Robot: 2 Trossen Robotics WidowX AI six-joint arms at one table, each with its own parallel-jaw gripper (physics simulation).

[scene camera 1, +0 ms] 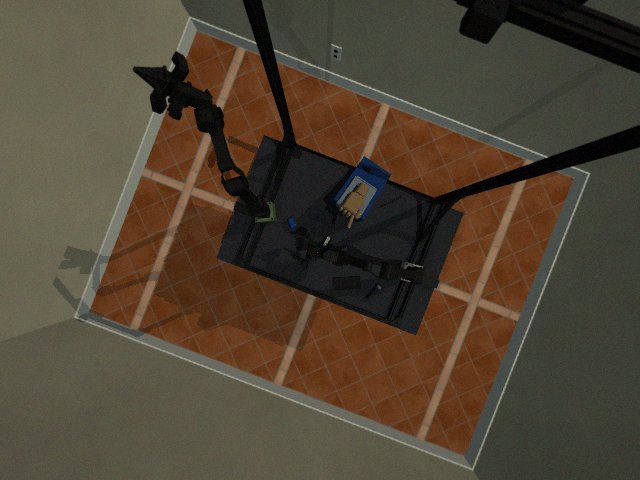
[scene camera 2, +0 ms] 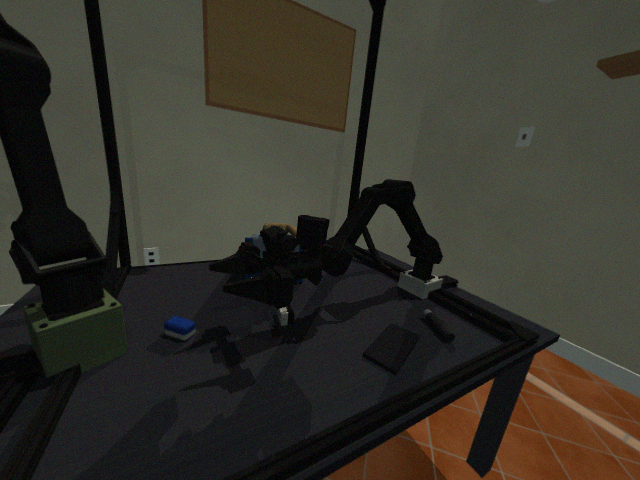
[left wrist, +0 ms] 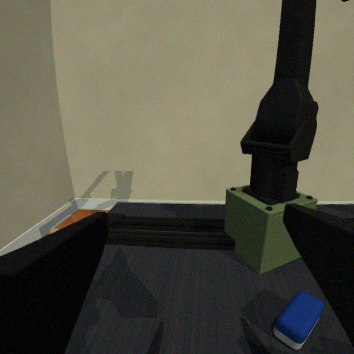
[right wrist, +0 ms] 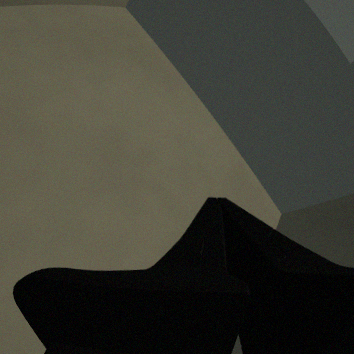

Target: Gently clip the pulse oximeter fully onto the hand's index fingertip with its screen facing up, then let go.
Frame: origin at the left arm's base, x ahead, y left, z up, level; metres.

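Where they show: left gripper, between the fingertips: (scene camera 1: 291,245) (scene camera 2: 215,277) (left wrist: 196,216); right gripper, between the fingertips: (scene camera 1: 133,68) (right wrist: 214,205); left arm's base, origin of its link: (scene camera 1: 412,273) (scene camera 2: 421,275); right arm's base, origin of its link: (scene camera 1: 263,211) (scene camera 2: 74,305) (left wrist: 269,193).
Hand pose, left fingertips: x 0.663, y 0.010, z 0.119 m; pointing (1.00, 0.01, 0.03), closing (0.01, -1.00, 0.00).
Observation:
Things, the pixels of their centre, and the offset from my left fingertips. "pt": a spot on its surface instead.
- small white-and-black object, middle of its body: (scene camera 2: 285,314) (scene camera 1: 327,241) dx -0.174, dy -0.061, dz -0.156 m
- tan hand, a spot on its surface: (scene camera 1: 357,195) pt dx -0.255, dy -0.324, dz -0.004 m
- blue-and-white block, middle of its body: (left wrist: 298,318) (scene camera 2: 180,327) (scene camera 1: 292,223) dx +0.046, dy -0.114, dz -0.156 m
- dark flat slab, middle of its body: (scene camera 2: 393,345) (scene camera 1: 347,283) dx -0.339, dy +0.139, dz -0.168 m
- dark cylinder, middle of its body: (scene camera 2: 437,324) (scene camera 1: 373,292) dx -0.496, dy +0.151, dz -0.159 m
A small white-and-black object (scene camera 1: 326,240) (scene camera 2: 282,316), which looks like the pulse oximeter, is on the table; its screen cannot be made out. The tan hand (scene camera 1: 357,195) (scene camera 2: 276,226) rests on a blue stand (scene camera 1: 382,179), its index finger (scene camera 1: 351,221) extended; my left arm hides most of it in scene camera 2. My left gripper (scene camera 1: 289,242) (scene camera 2: 219,277) (left wrist: 196,216) is open and empty above the table, its fingers pointing past the white-and-black object toward the green base. My right gripper (scene camera 1: 135,68) (right wrist: 214,205) is shut and empty, far out beyond the table.
A blue-and-white block (scene camera 1: 292,222) (scene camera 2: 179,328) (left wrist: 300,317) lies near the right arm's green base (scene camera 1: 272,212) (scene camera 2: 77,335) (left wrist: 250,232). A dark flat slab (scene camera 1: 346,282) (scene camera 2: 391,347) and a dark cylinder (scene camera 2: 438,325) lie near the left arm's pale base (scene camera 2: 410,284).

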